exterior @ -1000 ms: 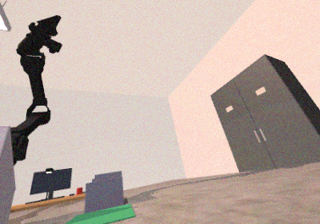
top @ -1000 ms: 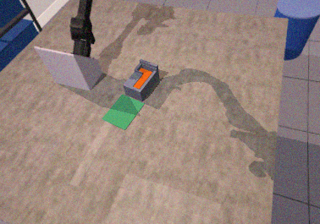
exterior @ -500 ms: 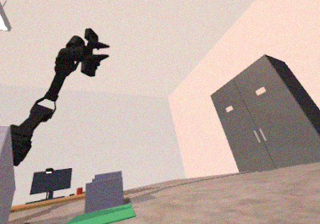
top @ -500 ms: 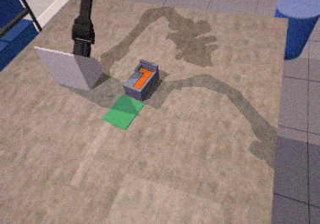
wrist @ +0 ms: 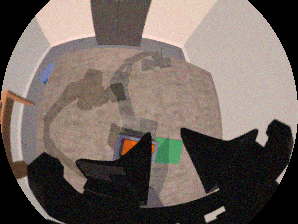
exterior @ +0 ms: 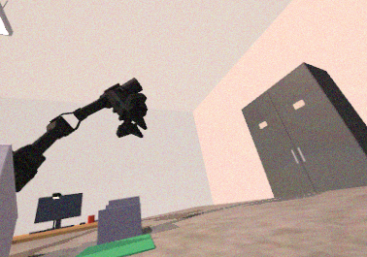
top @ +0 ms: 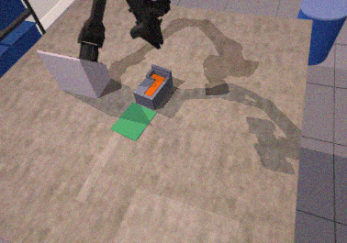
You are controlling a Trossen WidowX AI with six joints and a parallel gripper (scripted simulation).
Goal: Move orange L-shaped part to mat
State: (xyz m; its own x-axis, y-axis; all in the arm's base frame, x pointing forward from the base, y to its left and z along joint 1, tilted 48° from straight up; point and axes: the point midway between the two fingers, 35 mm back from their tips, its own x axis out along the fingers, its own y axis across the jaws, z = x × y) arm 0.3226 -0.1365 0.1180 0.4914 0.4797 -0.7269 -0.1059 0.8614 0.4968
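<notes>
Now: the orange L-shaped part 22 cm below my gripper tip, 7 cm behind it and 2 cm to the left of it. Round my gripper tip: green mat 29 cm below, 14 cm to the right, 10 cm behind.
</notes>
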